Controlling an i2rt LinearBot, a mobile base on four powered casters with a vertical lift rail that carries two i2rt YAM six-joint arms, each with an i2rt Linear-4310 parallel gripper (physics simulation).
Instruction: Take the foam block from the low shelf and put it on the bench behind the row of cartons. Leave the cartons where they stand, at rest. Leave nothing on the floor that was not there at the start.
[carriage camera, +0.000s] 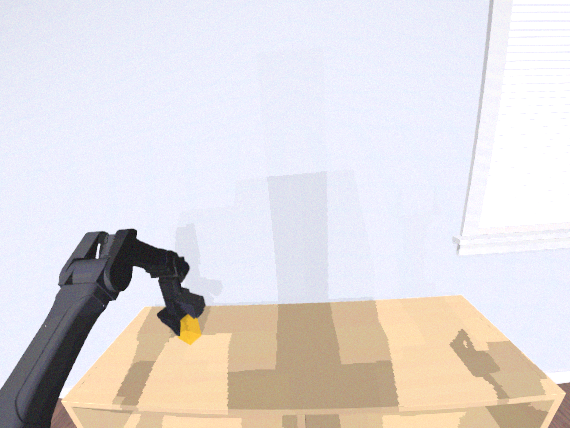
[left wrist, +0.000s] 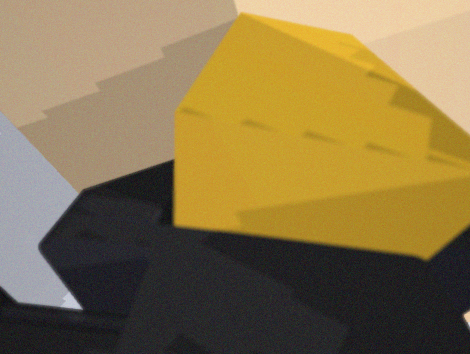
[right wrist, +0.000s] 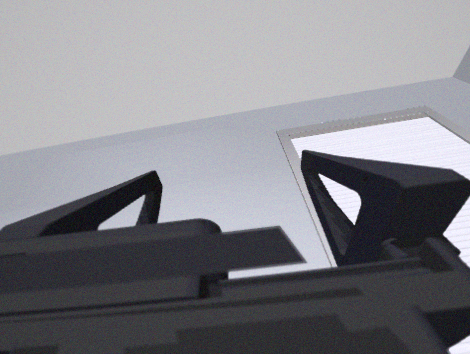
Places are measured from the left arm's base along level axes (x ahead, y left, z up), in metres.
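Pixels of known places: right gripper, fingertip midpoint: (right wrist: 229, 168).
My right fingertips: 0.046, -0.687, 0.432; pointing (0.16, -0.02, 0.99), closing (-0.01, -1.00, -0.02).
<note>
Behind a point stands the place of what it marks, as x, y, z.
The yellow foam block (carriage camera: 190, 334) @[0.459, -0.009, -0.116] (left wrist: 310, 150) is held between the fingers of my left gripper (carriage camera: 185, 321) @[0.498, 0.031, -0.135], which is shut on it. The block is tilted, with its lower end showing below the fingers in the carriage camera, over the left part of a light wooden top (carriage camera: 190, 380) @[0.336, -0.048, -0.151]. Whether it touches the wood I cannot tell. In the left wrist view the block hides much of the fingers. My right gripper (right wrist: 229, 168) @[0.046, -0.687, 0.432] is open and empty, its fingers wide apart in front of the wall. The row of cartons does not show in these views.
The wooden top has a front edge at the bottom of the carriage camera and a pale wall (carriage camera: 350, 125) @[0.653, -0.547, 0.461] (right wrist: 200, 145) @[0.655, -0.486, 1.347] behind it. A window with blinds (carriage camera: 530, 125) @[0.627, -1.124, 0.435] (right wrist: 410, 140) @[0.613, -1.551, 1.088] is at the right. Dark floor (carriage camera: 564, 402) @[0.520, -1.536, -0.761] shows beyond the wood's corner.
</note>
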